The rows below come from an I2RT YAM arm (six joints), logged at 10 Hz.
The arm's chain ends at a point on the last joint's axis. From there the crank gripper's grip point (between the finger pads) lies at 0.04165 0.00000 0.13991 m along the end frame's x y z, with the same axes.
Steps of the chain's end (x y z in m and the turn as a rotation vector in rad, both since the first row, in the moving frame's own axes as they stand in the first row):
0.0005 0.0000 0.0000 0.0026 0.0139 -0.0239
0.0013 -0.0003 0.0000 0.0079 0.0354 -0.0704
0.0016 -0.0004 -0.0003 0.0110 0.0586 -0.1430
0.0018 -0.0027 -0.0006 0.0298 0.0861 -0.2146
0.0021 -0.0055 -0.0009 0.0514 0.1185 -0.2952
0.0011 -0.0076 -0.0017 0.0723 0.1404 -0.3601
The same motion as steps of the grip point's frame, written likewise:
0.0024 -0.0014 -0.0006 0.0026 0.0139 -0.0239
0.0061 -0.0045 -0.0016 0.0079 0.0354 -0.0704
0.0092 -0.0084 -0.0030 0.0110 0.0586 -0.1430
0.0122 -0.0169 -0.0049 0.0298 0.0861 -0.2146
0.0153 -0.0270 -0.0072 0.0514 0.1185 -0.2952
0.0154 -0.0354 -0.0097 0.0723 0.1404 -0.3601

